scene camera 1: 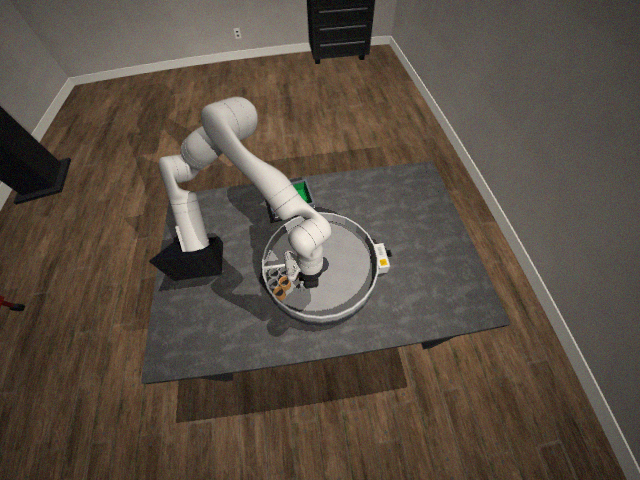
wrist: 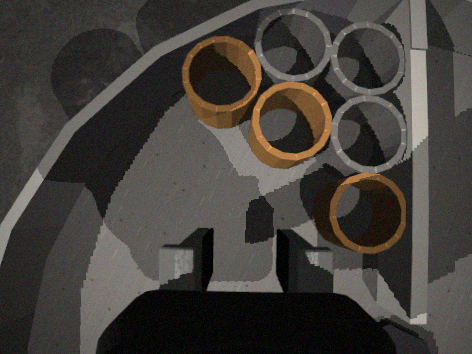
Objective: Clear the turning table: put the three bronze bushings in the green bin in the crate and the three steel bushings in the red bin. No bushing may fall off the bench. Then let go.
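Scene:
I am looking at a turning table, and (wrist: 135, 169) on it is the same spot as (scene camera 1: 294, 306).

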